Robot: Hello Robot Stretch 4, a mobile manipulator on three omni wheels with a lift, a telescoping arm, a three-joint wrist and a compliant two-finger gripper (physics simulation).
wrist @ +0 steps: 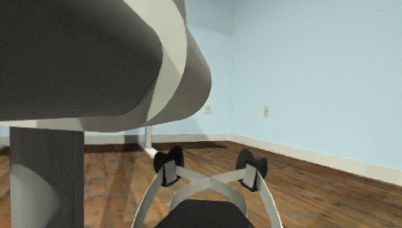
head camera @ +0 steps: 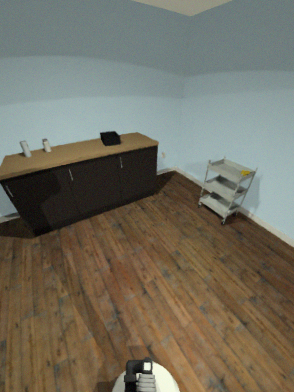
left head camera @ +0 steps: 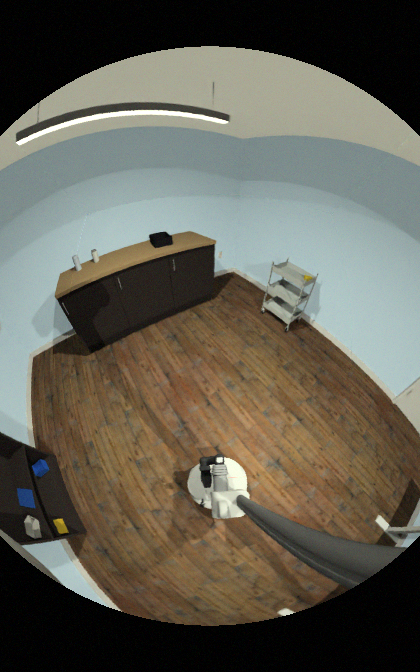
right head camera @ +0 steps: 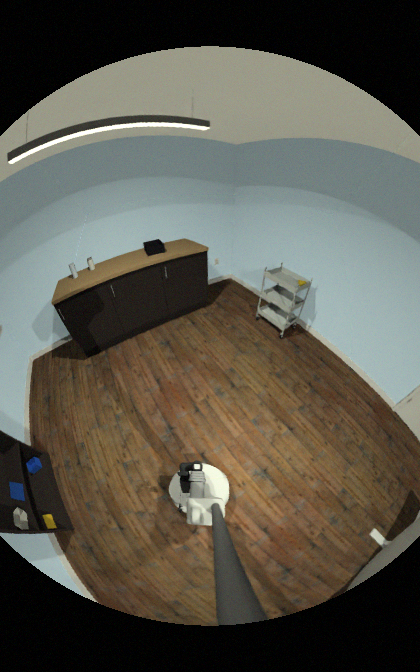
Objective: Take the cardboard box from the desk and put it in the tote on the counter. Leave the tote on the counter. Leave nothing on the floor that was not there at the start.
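Note:
The tote, a small black open bin, stands on the right part of the wooden top of the counter. The cardboard box does not show in these views. A desk top cannot be made out; a white leg with a foot shows and may belong to the desk. My gripper is open and empty, its two black fingertips apart above the wood floor. In the head views the wrist is folded over my white base, far from the counter, and the fingers are not clear.
Two pale cylinders stand on the counter's left part. A grey three-tier cart with a yellow item stands by the right wall. A dark shelf unit with blue, yellow and grey items is at lower left.

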